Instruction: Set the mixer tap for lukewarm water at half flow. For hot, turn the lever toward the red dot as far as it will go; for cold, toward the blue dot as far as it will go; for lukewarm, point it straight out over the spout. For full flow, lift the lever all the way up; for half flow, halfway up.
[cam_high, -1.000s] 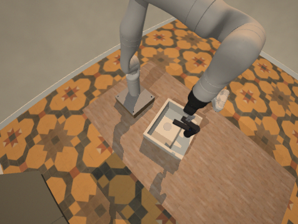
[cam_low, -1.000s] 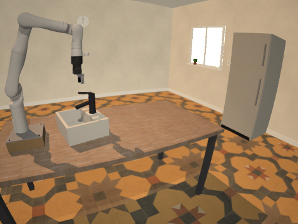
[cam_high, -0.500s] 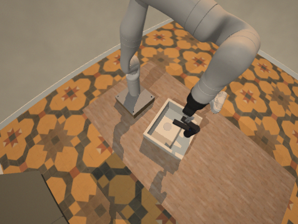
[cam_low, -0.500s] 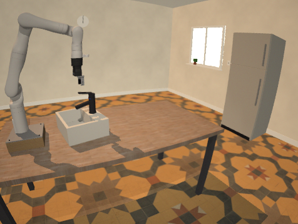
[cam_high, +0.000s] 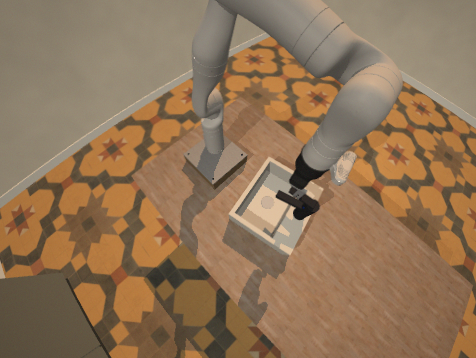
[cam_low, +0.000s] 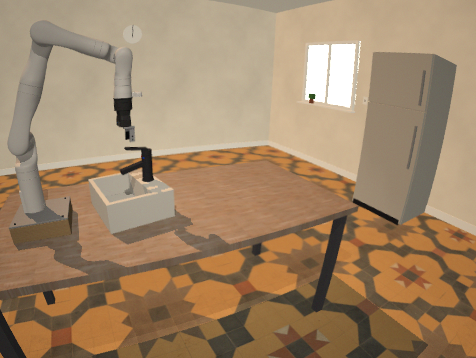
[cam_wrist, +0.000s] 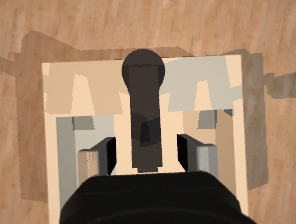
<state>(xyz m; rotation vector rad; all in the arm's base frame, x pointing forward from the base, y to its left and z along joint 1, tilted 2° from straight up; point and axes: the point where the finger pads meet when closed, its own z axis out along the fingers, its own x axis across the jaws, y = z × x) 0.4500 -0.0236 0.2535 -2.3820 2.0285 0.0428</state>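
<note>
The black lever is 6 cm below my hand and 3 cm ahead of it. The rest, counted from my hand: sink basin (29 cm below, 4 cm behind, 1 cm to the right); black mixer tap (10 cm below, 5 cm ahead, 1 cm to the left).
</note>
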